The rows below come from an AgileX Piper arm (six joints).
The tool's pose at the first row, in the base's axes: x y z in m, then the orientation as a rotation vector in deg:
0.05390, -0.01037, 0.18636, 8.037, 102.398, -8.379
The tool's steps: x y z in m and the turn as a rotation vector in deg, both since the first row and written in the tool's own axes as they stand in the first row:
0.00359, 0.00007, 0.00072, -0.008, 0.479, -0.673
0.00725, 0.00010, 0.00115, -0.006, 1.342, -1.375
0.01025, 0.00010, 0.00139, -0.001, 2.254, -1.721
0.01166, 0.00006, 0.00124, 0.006, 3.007, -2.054
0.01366, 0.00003, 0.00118, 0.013, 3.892, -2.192
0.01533, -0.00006, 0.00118, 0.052, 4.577, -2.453
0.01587, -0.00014, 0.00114, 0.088, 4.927, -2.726
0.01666, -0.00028, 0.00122, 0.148, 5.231, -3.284
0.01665, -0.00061, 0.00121, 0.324, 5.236, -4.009
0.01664, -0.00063, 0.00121, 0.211, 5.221, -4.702
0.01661, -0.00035, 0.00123, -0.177, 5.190, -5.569
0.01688, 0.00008, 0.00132, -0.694, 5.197, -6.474
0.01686, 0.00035, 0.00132, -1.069, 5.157, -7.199
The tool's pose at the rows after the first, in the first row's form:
0.05382, -0.01037, 0.18270, 7.476, 102.937, -8.832
0.05344, -0.01036, 0.17903, 6.929, 103.859, -9.299
0.05301, -0.01035, 0.17605, 6.706, 104.798, -9.511
0.05255, -0.01034, 0.17471, 6.479, 105.576, -9.723
0.05205, -0.01033, 0.17277, 6.440, 106.470, -9.789
0.05167, -0.01039, 0.17115, 6.294, 107.172, -9.983
0.05150, -0.01046, 0.17063, 6.104, 107.541, -10.198
0.05138, -0.01060, 0.16985, 5.668, 107.885, -10.644
0.05132, -0.01092, 0.16986, 5.139, 107.935, -11.330
0.05132, -0.01094, 0.16987, 4.426, 107.975, -11.731
0.05139, -0.01067, 0.16989, 3.353, 108.020, -12.009
0.05149, -0.01026, 0.16960, 2.155, 108.106, -12.195
0.05155, -0.00999, 0.16961, 1.220, 108.124, -12.380

